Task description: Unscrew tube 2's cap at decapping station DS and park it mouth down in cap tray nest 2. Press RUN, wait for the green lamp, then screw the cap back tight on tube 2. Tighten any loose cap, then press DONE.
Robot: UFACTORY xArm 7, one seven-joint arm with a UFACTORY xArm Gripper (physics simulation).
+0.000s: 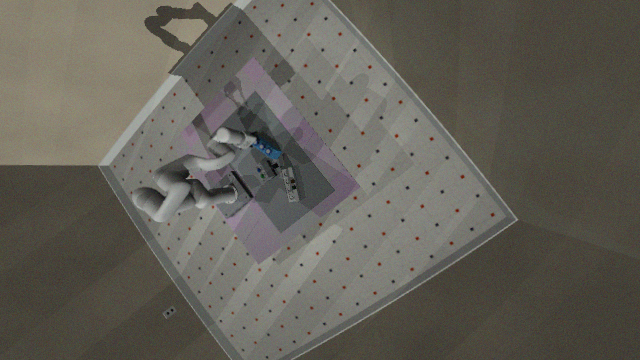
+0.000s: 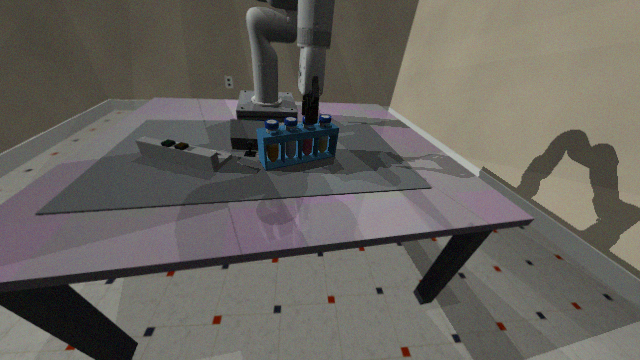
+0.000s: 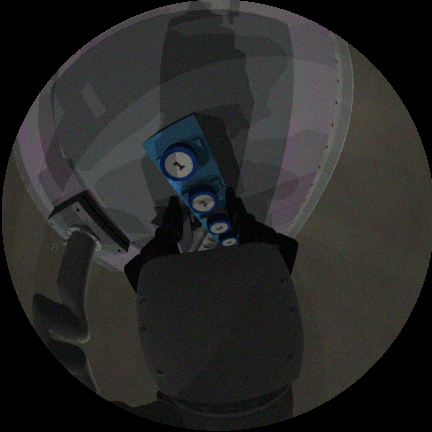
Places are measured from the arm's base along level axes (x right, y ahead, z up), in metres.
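Pixels of known places: gripper, fingertip midpoint: (image 1: 255, 142) (image 2: 309, 119) (image 3: 202, 200); arm's base at its link origin: (image 1: 229, 194) (image 2: 267, 101) (image 3: 84, 237).
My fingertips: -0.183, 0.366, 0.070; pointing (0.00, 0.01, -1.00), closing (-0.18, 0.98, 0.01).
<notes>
Ahead of a thing's pixels: the offset from my fingertips to its top centre, as dx, dy, dz. "*": to the spot under its first point. Level surfaces: height alone.
The blue rack @(+0.024, +0.012, -0.014) (image 1: 273, 153) (image 2: 297, 131) (image 3: 196, 120) holds tubes upright under blue-rimmed white caps. Tube 2 @(+0.001, +0.000, +0.002) (image 2: 307, 147), with red liquid, stands in the rack; its cap @(+0.001, +0.001, +0.004) (image 3: 203, 202), marked 2, is on it. My gripper (image 2: 310, 121) (image 3: 202, 200) is open and points down over the rack, its fingers apart on either side of cap 2, holding nothing. A grey box @(+0.171, -0.061, -0.033) (image 1: 265, 172) (image 2: 243, 131) with blue and green spots has a small black clamp @(* +0.168, -0.001, -0.092) (image 1: 273, 166) (image 2: 250, 151) beside it. A long light grey block @(+0.329, +0.043, -0.064) (image 1: 289, 186) (image 2: 195, 154) carries a dark green and a brown button.
Cap 1 @(-0.045, -0.024, +0.004) (image 3: 179, 162) and its tube stand beside tube 2, at one end of the rack; two other capped tubes are on its other side. The arm's base plate (image 2: 243, 109) (image 3: 66, 212) is behind the grey box. A dark grey mat @(dz -0.117) (image 1: 282, 220) (image 2: 150, 195) lies under the equipment.
</notes>
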